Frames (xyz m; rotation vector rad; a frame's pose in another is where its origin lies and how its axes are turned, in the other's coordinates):
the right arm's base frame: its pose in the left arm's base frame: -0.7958 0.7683 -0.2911 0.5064 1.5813 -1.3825
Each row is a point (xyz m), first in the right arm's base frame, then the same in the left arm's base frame.
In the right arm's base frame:
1: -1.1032 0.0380 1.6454
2: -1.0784 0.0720 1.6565
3: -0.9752 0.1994 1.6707
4: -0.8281 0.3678 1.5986
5: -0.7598 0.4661 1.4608
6: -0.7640 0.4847 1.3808
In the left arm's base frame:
1: 0.3706 -0.4486 0.7502
2: 0.3902 -0.4560 0.7121
3: 0.4487 -0.4611 0.5584
4: 0.4870 -0.3868 0.3388
5: 0.4817 -0.2503 0.2177
6: 0.4685 -0.1702 0.2048

